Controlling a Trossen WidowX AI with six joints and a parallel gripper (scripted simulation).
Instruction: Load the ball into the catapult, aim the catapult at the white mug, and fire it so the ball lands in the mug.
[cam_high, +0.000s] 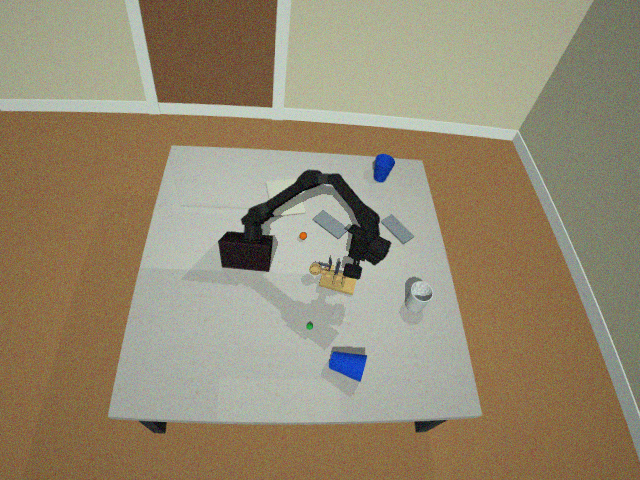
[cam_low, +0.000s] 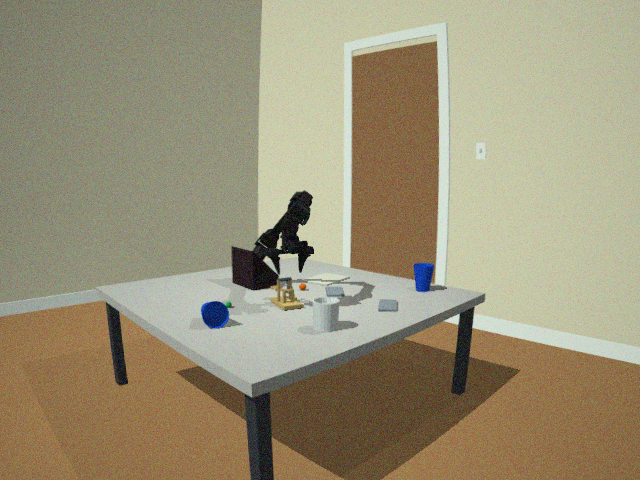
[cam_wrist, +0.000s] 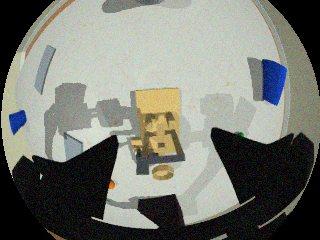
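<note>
Now: the orange ball 160 mm behind my gripper tip, 240 mm to the left of it and 120 mm below it. Round my gripper tip: green ball (170 mm behind, 180 mm to the right, 130 mm below); then white mug (270 mm ahead, 90 mm to the right, 110 mm below); then wooden catapult (70 mm behind, 50 mm to the left, 90 mm below).
</note>
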